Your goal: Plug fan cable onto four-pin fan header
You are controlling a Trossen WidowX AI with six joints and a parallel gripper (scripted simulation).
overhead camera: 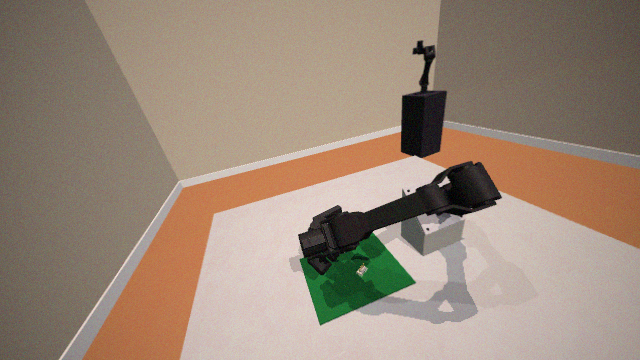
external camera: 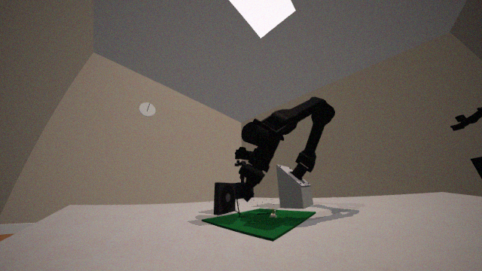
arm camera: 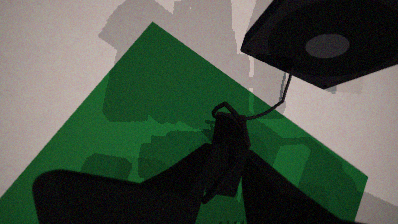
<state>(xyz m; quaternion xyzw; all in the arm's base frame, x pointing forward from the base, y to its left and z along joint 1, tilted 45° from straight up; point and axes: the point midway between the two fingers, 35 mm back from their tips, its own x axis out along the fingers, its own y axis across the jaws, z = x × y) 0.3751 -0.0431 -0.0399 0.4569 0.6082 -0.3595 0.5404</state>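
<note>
Now: gripper tip 100 mm above the board, 40 mm to the right of it and 40 mm past it. From my gripper tip the other things lie so: black fan 130 mm to the right, 60 mm behind, 30 mm below; black plug 10 mm below.
</note>
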